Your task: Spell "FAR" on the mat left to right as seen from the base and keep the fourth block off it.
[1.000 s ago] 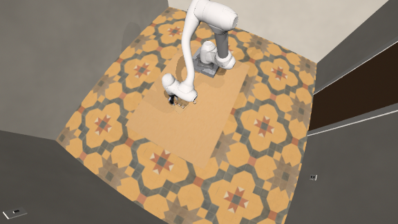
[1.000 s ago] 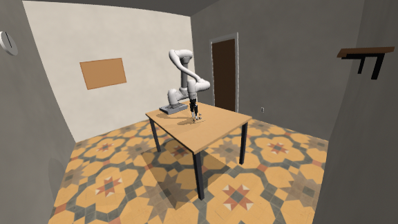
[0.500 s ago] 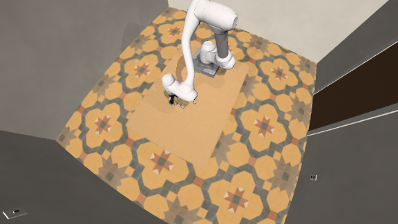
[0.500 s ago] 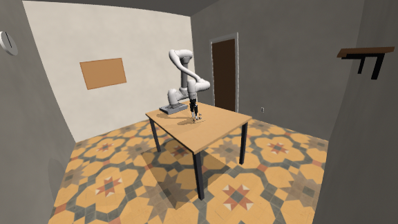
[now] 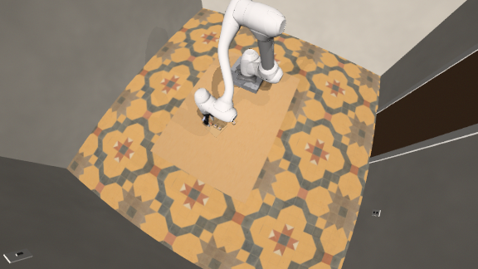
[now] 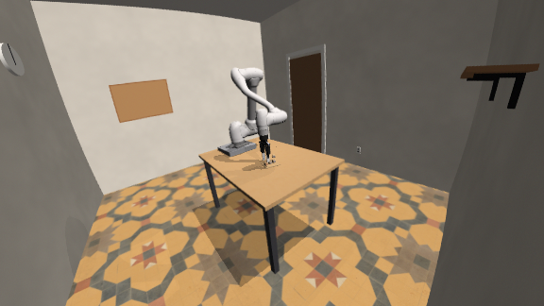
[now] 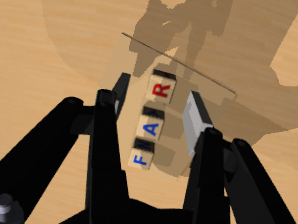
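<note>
Right now the R block is 60 mm below my hand. Round my hand: tan mat 70 mm below, 40 mm to the left, 10 mm ahead.
</note>
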